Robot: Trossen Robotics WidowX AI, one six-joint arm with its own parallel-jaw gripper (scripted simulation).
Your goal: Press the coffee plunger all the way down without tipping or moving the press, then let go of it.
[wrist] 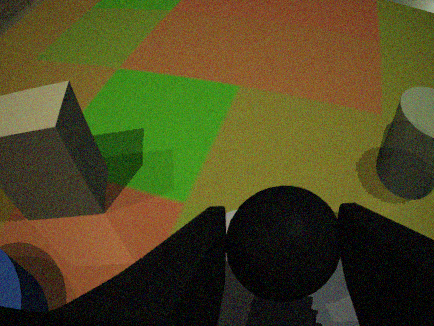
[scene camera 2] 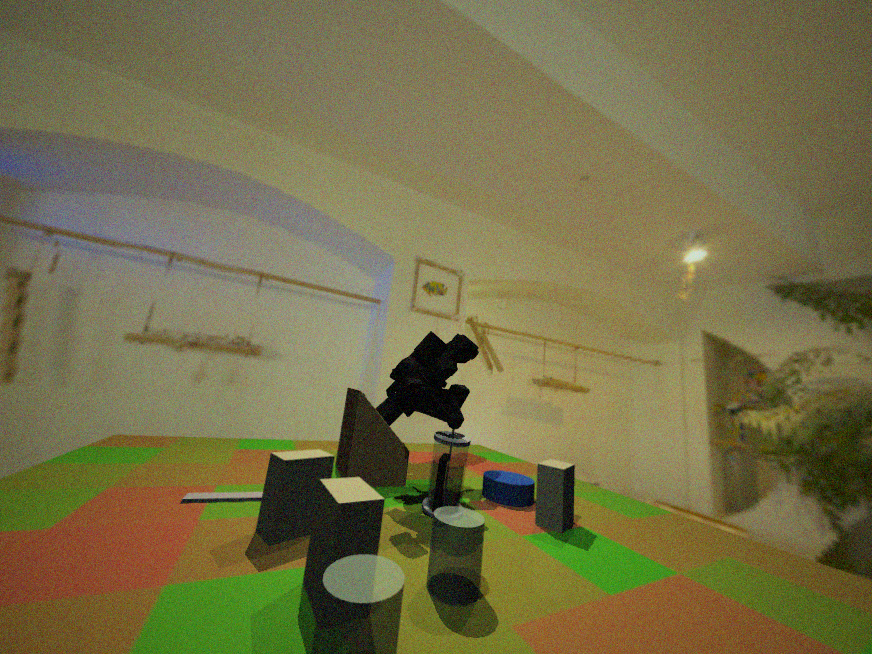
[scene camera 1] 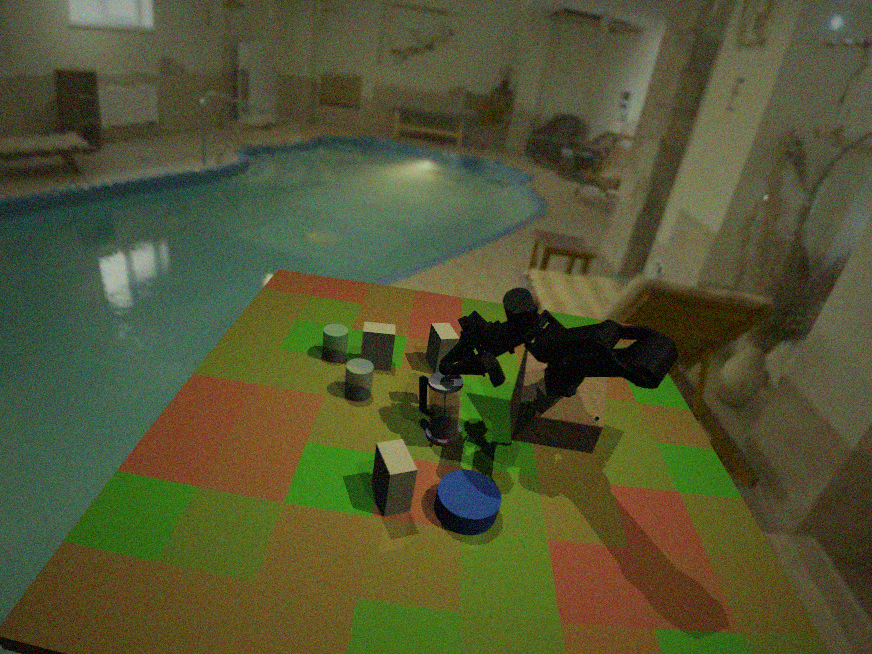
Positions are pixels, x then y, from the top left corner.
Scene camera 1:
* my gripper: 443, 368
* glass coffee press: 445, 391
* beige block: 394, 474
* blue disc: 467, 502
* beige block: 442, 339
